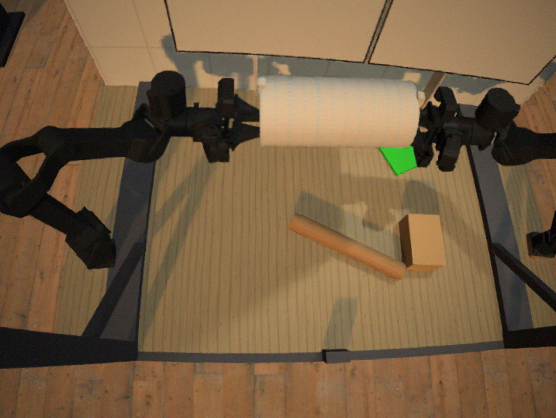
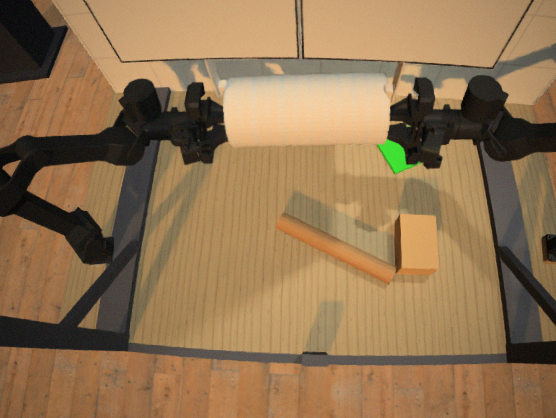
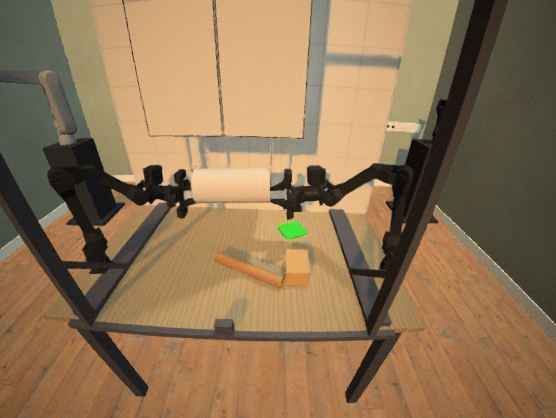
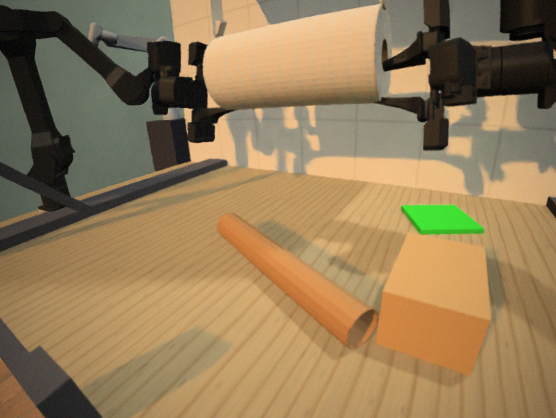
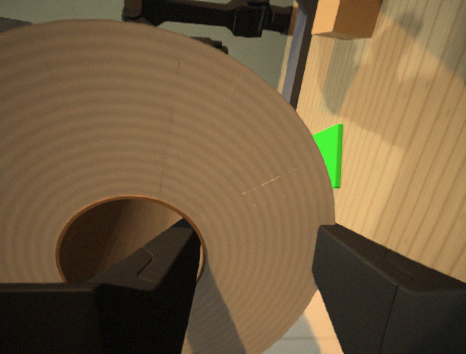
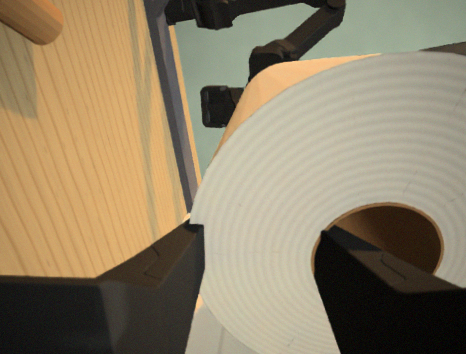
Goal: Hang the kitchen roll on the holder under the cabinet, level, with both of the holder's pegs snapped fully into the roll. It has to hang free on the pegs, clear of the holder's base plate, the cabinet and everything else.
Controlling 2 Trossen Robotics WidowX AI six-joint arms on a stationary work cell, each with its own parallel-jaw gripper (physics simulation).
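Pixels of known places: left gripper, fingertip midpoint: point(image 4: 236, 96) point(image 5: 253, 223); right gripper, fingertip midpoint: point(image 4: 371, 85) point(image 6: 256, 225); left arm's base at its link origin: point(image 1: 101, 254) point(image 2: 101, 251) point(image 4: 58, 205) point(image 6: 167, 9); right arm's base at its link origin: point(image 1: 542, 244) point(image 5: 286, 20).
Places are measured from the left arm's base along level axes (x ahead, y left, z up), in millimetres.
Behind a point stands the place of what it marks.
The white kitchen roll point(image 1: 340, 112) @(x 507, y 119, z 292 mm) point(image 2: 306, 110) @(x 511, y 118, z 292 mm) point(image 3: 231, 185) @(x 514, y 98, z 270 mm) point(image 4: 295, 60) @(x 541, y 88, z 240 mm) point(image 5: 225, 150) @(x 373, y 135, z 213 mm) point(image 6: 270, 200) @(x 653, y 115, z 210 mm) is held level, high above the table. My left gripper point(image 1: 259, 123) @(x 395, y 166, z 196 mm) point(image 2: 225, 123) point(image 5: 253, 223) @(x 395, y 166, z 196 mm) is shut on its left end, my right gripper point(image 1: 420, 127) point(image 4: 384, 84) @(x 639, y 135, z 203 mm) point(image 6: 256, 225) @(x 639, y 135, z 203 mm) on its right end. Each has one finger inside the core and one outside. The holder's left arm point(image 2: 212, 77) point(image 4: 216, 10) and right arm point(image 1: 434, 86) point(image 2: 398, 76) point(image 3: 271, 152) show behind the roll. The left peg point(image 4: 220, 28) @(x 377, y 161, z 314 mm) is above the roll, outside its core. The cabinet point(image 1: 275, 25) @(x 382, y 107, z 495 mm) point(image 2: 210, 30) @(x 397, y 104, z 494 mm) point(image 3: 175, 65) @(x 381, y 107, z 648 mm) is above.
On the table point(image 1: 225, 300) @(x 271, y -127, z -19 mm) point(image 3: 165, 300) @(x 281, y -147, z -19 mm) lie a brown tube point(image 1: 347, 246) @(x 551, y -48, z 21 mm) point(image 3: 248, 270) @(x 559, y -64, z 14 mm) point(image 4: 300, 280) @(x 605, y -90, z 18 mm) and a tan block point(image 1: 424, 242) @(x 726, y -66, z 41 mm) point(image 3: 297, 267) @(x 728, y -91, z 41 mm) point(image 4: 435, 300) @(x 726, y -112, z 41 mm) near its right end. A green square point(image 1: 400, 159) @(x 750, y 173, z -10 mm) point(image 3: 292, 230) @(x 761, y 186, z -9 mm) point(image 4: 442, 219) @(x 766, y 180, z -10 mm) lies farther back. The tiled wall point(image 3: 355, 110) @(x 1031, y 330, z 492 mm) is behind.
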